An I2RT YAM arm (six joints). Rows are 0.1 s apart.
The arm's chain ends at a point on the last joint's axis. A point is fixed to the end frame.
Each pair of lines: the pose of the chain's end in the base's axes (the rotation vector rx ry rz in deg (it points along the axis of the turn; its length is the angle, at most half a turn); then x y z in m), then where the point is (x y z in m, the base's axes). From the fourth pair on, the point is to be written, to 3 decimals.
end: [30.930 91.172 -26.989 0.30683 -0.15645 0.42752]
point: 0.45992 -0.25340 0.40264
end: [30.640 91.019 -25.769 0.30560 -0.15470 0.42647]
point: 0.46041 -0.24902 0.40215
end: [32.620 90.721 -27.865 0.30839 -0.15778 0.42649]
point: 0.45870 -0.25897 0.40157
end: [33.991 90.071 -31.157 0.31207 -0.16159 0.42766]
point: 0.457 -0.271 0.404
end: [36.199 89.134 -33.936 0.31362 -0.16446 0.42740]
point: 0.452 -0.282 0.405
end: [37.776 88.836 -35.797 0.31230 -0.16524 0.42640]
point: 0.446 -0.288 0.403
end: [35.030 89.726 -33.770 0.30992 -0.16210 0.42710]
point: 0.450 -0.277 0.404
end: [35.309 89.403 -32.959 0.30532 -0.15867 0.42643]
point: 0.446 -0.273 0.404
